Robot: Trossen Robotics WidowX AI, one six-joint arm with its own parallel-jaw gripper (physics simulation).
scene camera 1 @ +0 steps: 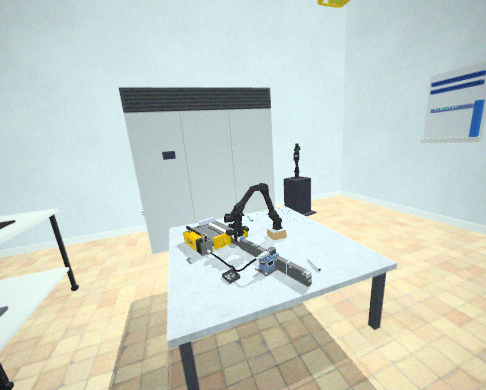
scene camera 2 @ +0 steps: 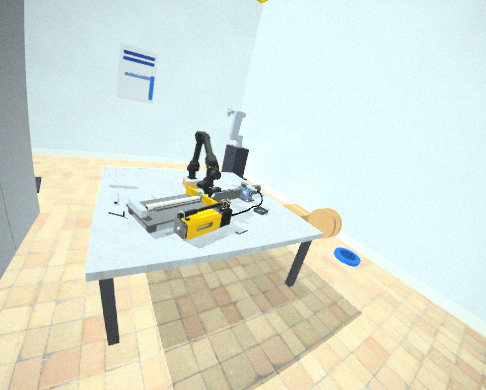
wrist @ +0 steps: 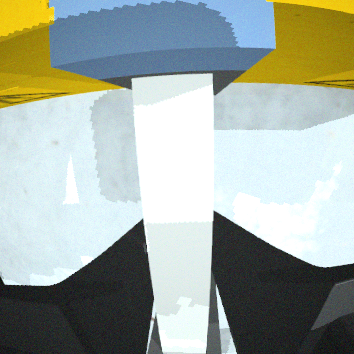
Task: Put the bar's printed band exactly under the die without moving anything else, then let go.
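Where they show: gripper, fingertip midpoint: [scene camera 1: 237, 241] [wrist: 180, 219]; arm's base at its link origin: [scene camera 1: 277, 228] [scene camera 2: 191, 177].
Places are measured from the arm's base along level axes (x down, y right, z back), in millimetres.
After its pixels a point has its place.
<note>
A long white bar [scene camera 1: 218, 228] {y 325, x 3, z -379 mm} [scene camera 2: 175, 202] {y 321, x 5, z -384 mm} [wrist: 175, 165] {y 100, x -2, z -342 mm} runs over the grey tray and passes a blue block [wrist: 160, 35] set between yellow side pieces. My gripper [scene camera 1: 239, 235] {y 66, x 31, z -339 mm} [scene camera 2: 210, 191] {y 66, x 31, z -339 mm} [wrist: 180, 219] {y 66, x 31, z -339 mm} is shut on the bar, with a black finger against each side, just beyond the blue block in the wrist view. No printed band can be made out on the stretch of bar there. A blue unit [scene camera 1: 267, 263] {y -345, x 6, z -359 mm} [scene camera 2: 246, 192] {y -285, x 4, z -355 mm} stands farther along the dark rail; whether it carries the die is too small to tell.
The dark rail [scene camera 1: 295, 271] {y -490, x 13, z -278 mm} runs toward the table's front right. A yellow machine [scene camera 2: 202, 224] {y 302, x 6, z -648 mm} stands beside the tray [scene camera 2: 160, 218] {y 459, x 18, z -510 mm}. A black cable leads to a square pad [scene camera 1: 231, 275] {y -240, x 67, z -549 mm}. A loose rod [scene camera 1: 313, 265] {y -462, x 58, z -105 mm} lies beyond the rail. My arm's base stands on a wooden block [scene camera 1: 276, 234] {y -48, x 22, z -51 mm}.
</note>
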